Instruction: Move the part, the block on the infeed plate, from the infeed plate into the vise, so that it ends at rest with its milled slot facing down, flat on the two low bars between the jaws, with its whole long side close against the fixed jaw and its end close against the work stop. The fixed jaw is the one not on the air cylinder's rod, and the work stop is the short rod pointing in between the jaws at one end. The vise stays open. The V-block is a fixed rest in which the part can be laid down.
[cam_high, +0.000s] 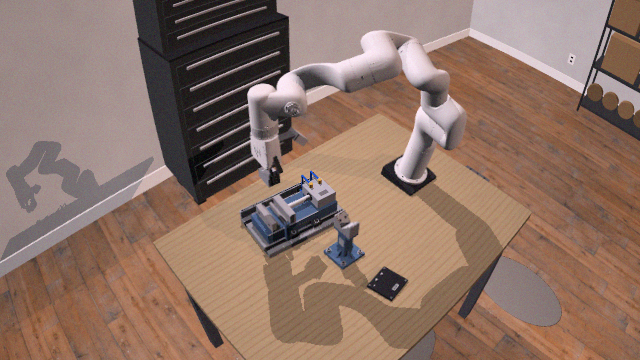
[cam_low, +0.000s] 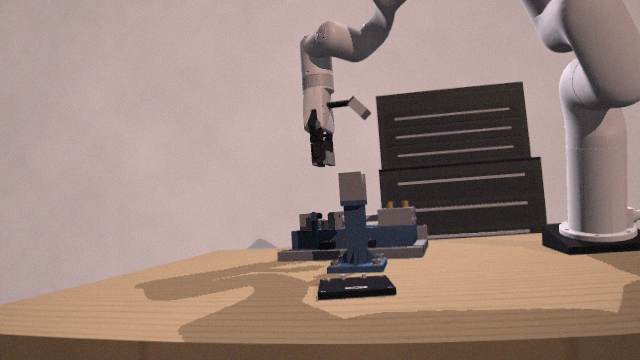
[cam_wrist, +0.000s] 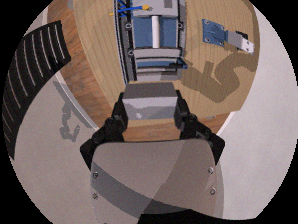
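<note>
The white cylinder rod is 15 cm below my hand, 8 cm behind it and 4 cm to the left of it. Round my hand: part (2 cm below); then air cylinder (16 cm behind, 15 cm below, 5 cm to the left).
</note>
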